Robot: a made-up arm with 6 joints. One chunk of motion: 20 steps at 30 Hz.
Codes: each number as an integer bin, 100 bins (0 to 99) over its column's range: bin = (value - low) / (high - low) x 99, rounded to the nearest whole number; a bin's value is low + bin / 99 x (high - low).
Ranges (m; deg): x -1.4..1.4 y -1.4..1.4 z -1.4..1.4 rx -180..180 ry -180..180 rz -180..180
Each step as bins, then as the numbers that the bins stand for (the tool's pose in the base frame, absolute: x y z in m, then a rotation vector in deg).
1 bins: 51 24 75 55 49 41
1 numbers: 0.0424 -0.7212 0.7212 20.00 -1.82 -30.91
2 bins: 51 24 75 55 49 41
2 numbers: 0.0424 -0.7212 0.7212 20.00 -1.82 -30.91
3 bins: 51 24 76 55 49 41
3 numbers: 0.0424 -0.7212 0.7495 20.00 -1.82 -30.91
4 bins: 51 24 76 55 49 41
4 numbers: 0.0424 -0.7212 0.7495 20.00 -1.82 -30.91
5 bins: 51 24 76 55 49 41
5 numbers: 0.0424 -0.7212 0.7495 20.00 -1.82 -30.91
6 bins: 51 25 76 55 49 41
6 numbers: 0.0424 -0.6929 0.7495 20.00 -1.82 -30.91
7 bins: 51 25 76 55 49 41
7 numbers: 0.0424 -0.6929 0.7495 20.00 -1.82 -30.91
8 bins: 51 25 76 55 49 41
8 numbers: 0.0424 -0.6929 0.7495 20.00 -1.82 -30.91
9 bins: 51 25 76 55 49 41
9 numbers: 0.0424 -0.6929 0.7495 20.00 -1.82 -30.91
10 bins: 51 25 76 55 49 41
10 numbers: 0.0424 -0.6929 0.7495 20.00 -1.82 -30.91
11 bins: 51 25 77 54 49 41
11 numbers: 0.0424 -0.6929 0.7778 16.36 -1.82 -30.91
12 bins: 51 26 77 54 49 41
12 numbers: 0.0424 -0.6646 0.7778 16.36 -1.82 -30.91
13 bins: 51 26 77 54 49 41
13 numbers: 0.0424 -0.6646 0.7778 16.36 -1.82 -30.91
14 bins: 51 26 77 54 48 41
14 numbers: 0.0424 -0.6646 0.7778 16.36 -5.45 -30.91
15 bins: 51 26 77 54 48 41
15 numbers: 0.0424 -0.6646 0.7778 16.36 -5.45 -30.91
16 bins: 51 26 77 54 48 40
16 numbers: 0.0424 -0.6646 0.7778 16.36 -5.45 -34.55
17 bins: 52 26 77 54 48 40
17 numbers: 0.0707 -0.6646 0.7778 16.36 -5.45 -34.55
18 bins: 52 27 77 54 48 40
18 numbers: 0.0707 -0.6364 0.7778 16.36 -5.45 -34.55
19 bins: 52 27 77 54 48 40
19 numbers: 0.0707 -0.6364 0.7778 16.36 -5.45 -34.55
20 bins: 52 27 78 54 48 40
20 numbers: 0.0707 -0.6364 0.8061 16.36 -5.45 -34.55
